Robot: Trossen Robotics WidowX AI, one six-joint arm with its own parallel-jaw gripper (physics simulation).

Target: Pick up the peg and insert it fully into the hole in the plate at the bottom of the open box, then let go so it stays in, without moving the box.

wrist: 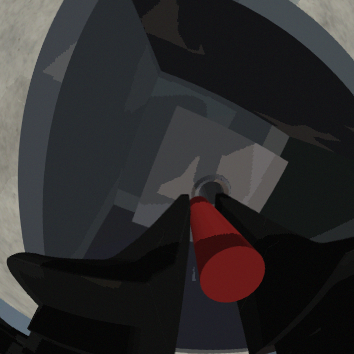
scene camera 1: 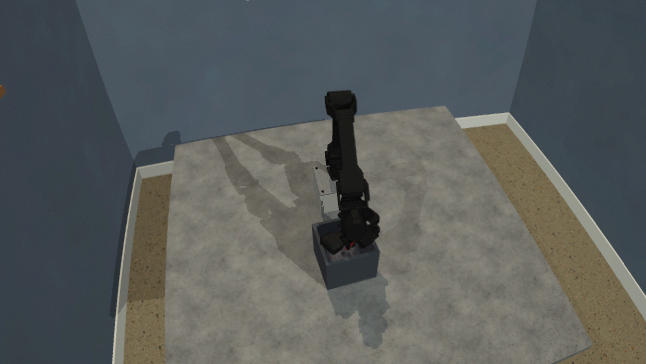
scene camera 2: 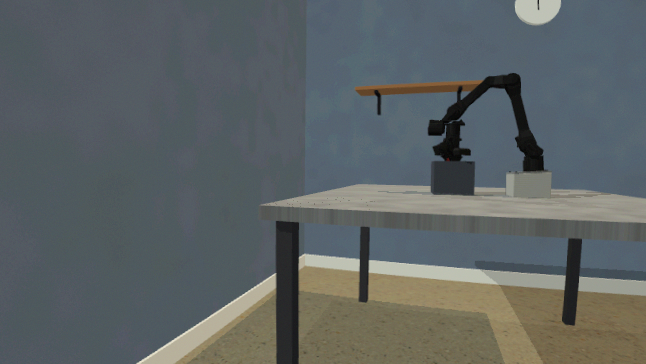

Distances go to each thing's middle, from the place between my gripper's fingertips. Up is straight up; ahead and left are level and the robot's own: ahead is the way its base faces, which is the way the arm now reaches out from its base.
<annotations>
I see the dark grey box (scene camera 1: pixel 350 270) 20 mm below my hand, 10 mm to the right of it and 10 mm behind it. Also, from my hand: red peg (wrist: pixel 229 268) (20 mm above); light grey plate (wrist: pixel 197 156) (60 mm below, 10 mm to the right, 10 mm behind).
</annotations>
